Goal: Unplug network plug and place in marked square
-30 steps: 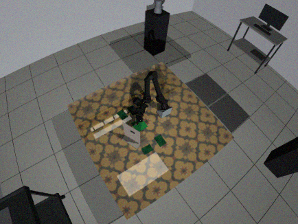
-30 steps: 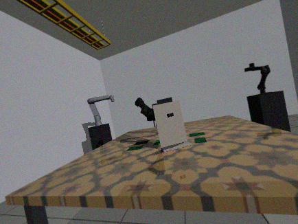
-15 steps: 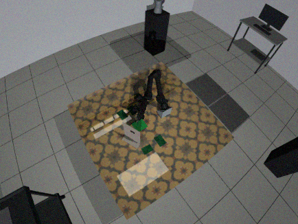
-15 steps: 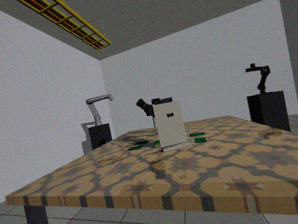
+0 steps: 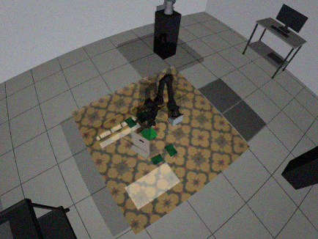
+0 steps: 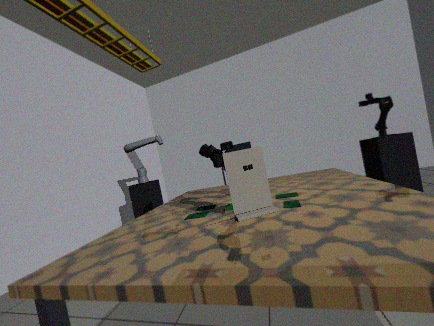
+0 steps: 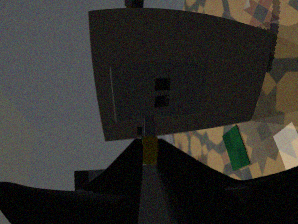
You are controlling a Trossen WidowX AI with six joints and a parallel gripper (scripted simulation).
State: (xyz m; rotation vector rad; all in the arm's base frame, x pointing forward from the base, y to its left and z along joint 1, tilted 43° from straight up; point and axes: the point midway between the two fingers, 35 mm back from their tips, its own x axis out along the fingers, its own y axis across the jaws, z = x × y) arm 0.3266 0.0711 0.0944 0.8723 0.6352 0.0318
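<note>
The green square lies 230 mm below my gripper tip, 50 mm to the right of it and 50 mm behind it. Also, from my gripper tip: pale upright panel 110 mm below, 100 mm ahead, 40 mm to the left; then yellowish network plug 10 mm ahead.
</note>
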